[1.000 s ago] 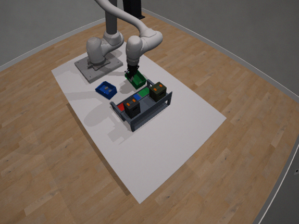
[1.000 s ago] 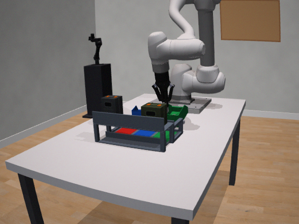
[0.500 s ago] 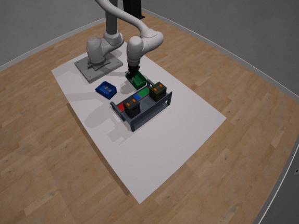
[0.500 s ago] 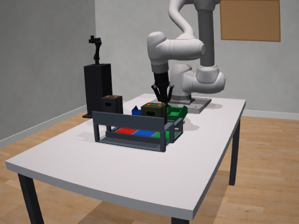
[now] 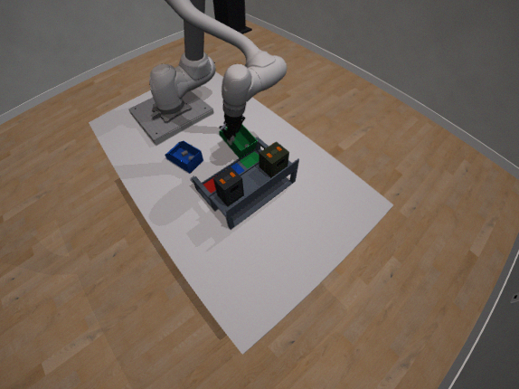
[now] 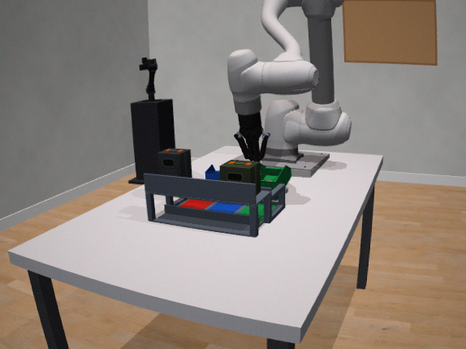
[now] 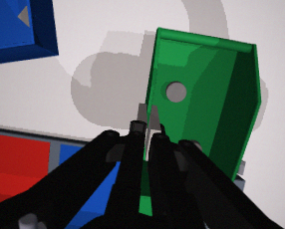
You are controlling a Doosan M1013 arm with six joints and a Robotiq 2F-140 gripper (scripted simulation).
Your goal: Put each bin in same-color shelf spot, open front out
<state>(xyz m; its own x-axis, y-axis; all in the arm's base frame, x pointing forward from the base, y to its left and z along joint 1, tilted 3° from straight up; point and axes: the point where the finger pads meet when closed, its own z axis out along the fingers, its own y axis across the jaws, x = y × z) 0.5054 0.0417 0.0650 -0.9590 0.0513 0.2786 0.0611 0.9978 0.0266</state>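
The green bin lies 5 cm to the left of my hand, 4 cm below it and 1 cm behind it. Round my hand: blue bin (19 cm to the right, 15 cm behind, 8 cm below); then red mark (19 cm to the right, 14 cm ahead, 11 cm below); then blue mark (14 cm ahead, 11 cm below, 7 cm to the right).
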